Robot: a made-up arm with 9 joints. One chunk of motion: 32 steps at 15 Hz.
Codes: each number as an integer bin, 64 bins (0 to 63) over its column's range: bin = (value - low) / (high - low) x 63, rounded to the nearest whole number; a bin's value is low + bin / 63 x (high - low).
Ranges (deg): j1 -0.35..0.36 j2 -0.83..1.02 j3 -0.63..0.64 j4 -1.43..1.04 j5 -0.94..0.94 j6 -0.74..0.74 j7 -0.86..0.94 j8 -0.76..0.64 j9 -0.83..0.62
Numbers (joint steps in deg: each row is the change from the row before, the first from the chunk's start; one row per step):
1: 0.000 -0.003 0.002 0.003 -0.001 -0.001 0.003 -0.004 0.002
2: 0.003 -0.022 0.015 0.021 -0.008 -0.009 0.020 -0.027 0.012
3: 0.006 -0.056 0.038 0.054 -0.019 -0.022 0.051 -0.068 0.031
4: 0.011 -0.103 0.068 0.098 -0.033 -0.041 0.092 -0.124 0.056
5: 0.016 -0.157 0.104 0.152 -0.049 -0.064 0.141 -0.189 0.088
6: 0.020 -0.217 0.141 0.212 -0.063 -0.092 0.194 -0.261 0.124
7: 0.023 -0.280 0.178 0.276 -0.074 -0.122 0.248 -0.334 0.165
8: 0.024 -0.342 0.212 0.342 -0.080 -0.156 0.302 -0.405 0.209
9: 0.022 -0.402 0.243 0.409 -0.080 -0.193 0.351 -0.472 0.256
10: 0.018 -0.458 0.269 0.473 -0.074 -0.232 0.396 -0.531 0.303
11: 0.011 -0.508 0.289 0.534 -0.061 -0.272 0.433 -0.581 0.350
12: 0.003 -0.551 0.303 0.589 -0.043 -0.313 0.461 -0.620 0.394
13: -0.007 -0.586 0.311 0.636 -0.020 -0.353 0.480 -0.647 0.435
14: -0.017 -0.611 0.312 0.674 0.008 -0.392 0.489 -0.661 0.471
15: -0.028 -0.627 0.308 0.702 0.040 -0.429 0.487 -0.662 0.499
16: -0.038 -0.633 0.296 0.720 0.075 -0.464 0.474 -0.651 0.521
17: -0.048 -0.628 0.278 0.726 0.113 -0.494 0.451 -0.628 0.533
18: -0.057 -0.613 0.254 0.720 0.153 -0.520 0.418 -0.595 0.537
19: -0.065 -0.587 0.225 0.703 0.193 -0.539 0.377 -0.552 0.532
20: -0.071 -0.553 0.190 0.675 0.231 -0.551 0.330 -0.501 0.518
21: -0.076 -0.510 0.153 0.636 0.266 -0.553 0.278 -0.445 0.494
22: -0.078 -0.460 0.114 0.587 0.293 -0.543 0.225 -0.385 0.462
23: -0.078 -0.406 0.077 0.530 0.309 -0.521 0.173 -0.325 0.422
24: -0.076 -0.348 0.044 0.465 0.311 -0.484 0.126 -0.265 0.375
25: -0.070 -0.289 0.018 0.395 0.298 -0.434 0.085 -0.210 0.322
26: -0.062 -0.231 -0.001 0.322 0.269 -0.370 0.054 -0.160 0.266
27: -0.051 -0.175 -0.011 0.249 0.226 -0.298 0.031 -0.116 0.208
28: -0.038 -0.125 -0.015 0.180 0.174 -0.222 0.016 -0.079 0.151
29: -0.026 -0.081 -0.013 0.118 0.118 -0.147 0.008 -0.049 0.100
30: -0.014 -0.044 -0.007 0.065 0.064 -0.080 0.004 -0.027 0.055
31: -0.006 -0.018 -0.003 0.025 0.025 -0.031 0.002 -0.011 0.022
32: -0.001 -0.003 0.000 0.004 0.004 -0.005 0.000 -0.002 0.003
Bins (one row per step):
1: 31 28 31 37 31 31 30 34 36
2: 31 28 32 37 31 31 31 33 37
3: 32 26 33 38 31 31 32 31 37
4: 32 25 35 39 30 30 33 29 38
5: 32 23 36 40 30 29 35 26 40
6: 33 21 38 42 29 28 37 22 41
7: 33 19 40 44 29 26 39 19 43
8: 33 17 42 45 29 25 41 16 45
9: 33 15 43 47 29 23 42 13 47
10: 33 13 45 49 29 22 44 10 49
11: 32 11 46 50 29 20 45 8 51
12: 31 10 46 51 30 18 46 6 53
13: 30 8 47 53 31 16 47 5 55
14: 30 7 47 54 32 15 47 4 57
15: 29 7 47 54 33 13 47 4 58
16: 28 7 46 55 34 12 47 5 59
17: 27 7 45 55 35 10 46 6 59
18: 26 7 44 55 37 9 45 7 59
19: 25 8 42 54 38 9 43 9 59
20: 25 9 41 54 39 8 42 12 59
21: 24 11 39 53 40 8 40 14 58
22: 24 13 37 51 41 8 38 17 56
23: 24 14 35 50 42 9 36 20 54
24: 24 16 33 48 42 11 35 22 52
25: 25 18 32 47 41 13 33 25 50
26: 26 20 31 45 41 16 32 27 48
27: 27 22 31 43 39 19 31 29 45
28: 28 24 31 41 37 22 31 31 43
29: 29 26 31 39 35 25 30 32 40
30: 30 27 31 38 34 28 30 33 38
31: 31 28 31 37 32 30 30 34 37
32: 31 28 31 37 32 31 30 34 36

